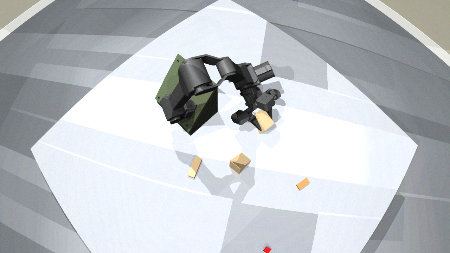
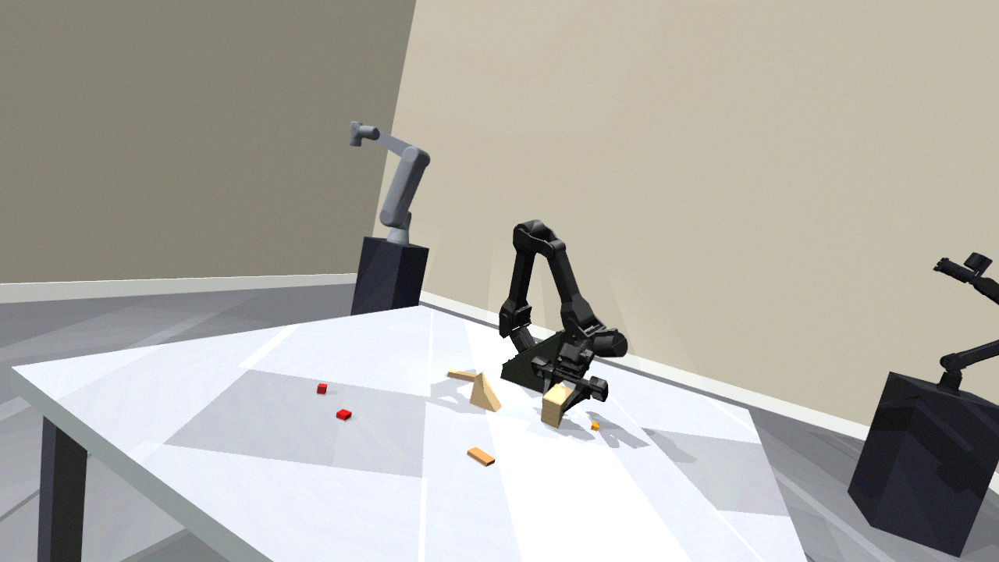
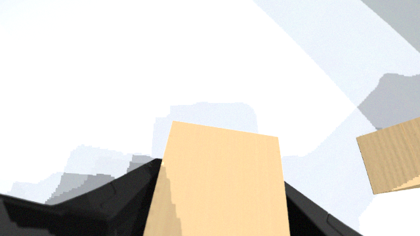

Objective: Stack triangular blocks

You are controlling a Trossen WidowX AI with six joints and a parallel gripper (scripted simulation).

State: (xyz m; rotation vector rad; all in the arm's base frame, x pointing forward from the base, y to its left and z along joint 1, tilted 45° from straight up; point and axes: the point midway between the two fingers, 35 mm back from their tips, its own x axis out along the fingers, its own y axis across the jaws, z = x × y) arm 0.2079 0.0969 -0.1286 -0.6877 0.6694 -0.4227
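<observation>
The cube lies 9 cm to the left of my gripper tip, 8 cm behind it and 4 cm below it. The rest, counted from my gripper tip: thin plank 27 cm to the right, 8 cm behind, 4 cm below.
</observation>
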